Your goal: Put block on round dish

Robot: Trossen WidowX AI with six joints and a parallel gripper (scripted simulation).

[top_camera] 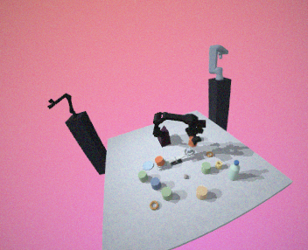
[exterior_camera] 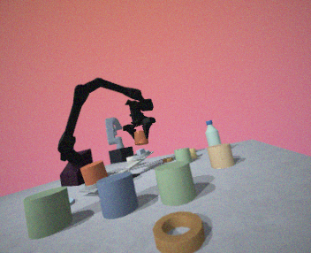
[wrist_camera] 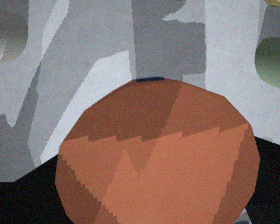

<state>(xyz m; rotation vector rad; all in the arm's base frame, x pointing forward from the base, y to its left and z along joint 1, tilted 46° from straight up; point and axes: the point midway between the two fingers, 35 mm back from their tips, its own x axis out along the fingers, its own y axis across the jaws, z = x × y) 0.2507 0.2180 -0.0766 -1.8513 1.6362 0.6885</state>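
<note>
Now: gripper tip 6 cm above the pale grey-blue block, 5 cm to the left of it and 2 cm short of it. Also, from my gripper tip: orange cup (33 cm to the right, 9 cm below, 3 cm ahead); small balance (17 cm to the right, 11 cm below, 2 cm ahead); grey lump (20 cm ahead, 15 cm to the right, 14 cm below).
</note>
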